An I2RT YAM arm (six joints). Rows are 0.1 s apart.
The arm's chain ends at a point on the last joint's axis. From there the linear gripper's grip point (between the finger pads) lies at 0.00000 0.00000 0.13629 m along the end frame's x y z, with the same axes.
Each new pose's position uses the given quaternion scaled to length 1; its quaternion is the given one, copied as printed.
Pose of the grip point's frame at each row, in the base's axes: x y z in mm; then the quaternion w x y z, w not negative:
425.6 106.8 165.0 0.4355 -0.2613 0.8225 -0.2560
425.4 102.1 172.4 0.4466 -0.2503 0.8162 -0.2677
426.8 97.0 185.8 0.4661 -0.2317 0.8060 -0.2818
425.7 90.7 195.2 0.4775 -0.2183 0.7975 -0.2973
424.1 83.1 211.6 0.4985 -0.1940 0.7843 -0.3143
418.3 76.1 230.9 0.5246 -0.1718 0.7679 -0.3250
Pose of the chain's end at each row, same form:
309.7 133.2 231.7 0.4355 -0.2613 0.8225 -0.2560
307.8 131.2 234.8 0.4466 -0.2503 0.8162 -0.2677
306.6 129.5 241.2 0.4661 -0.2317 0.8060 -0.2818
304.2 126.9 245.3 0.4775 -0.2183 0.7975 -0.2973
300.9 123.9 253.2 0.4985 -0.1940 0.7843 -0.3143
293.3 119.6 263.4 0.5246 -0.1718 0.7679 -0.3250

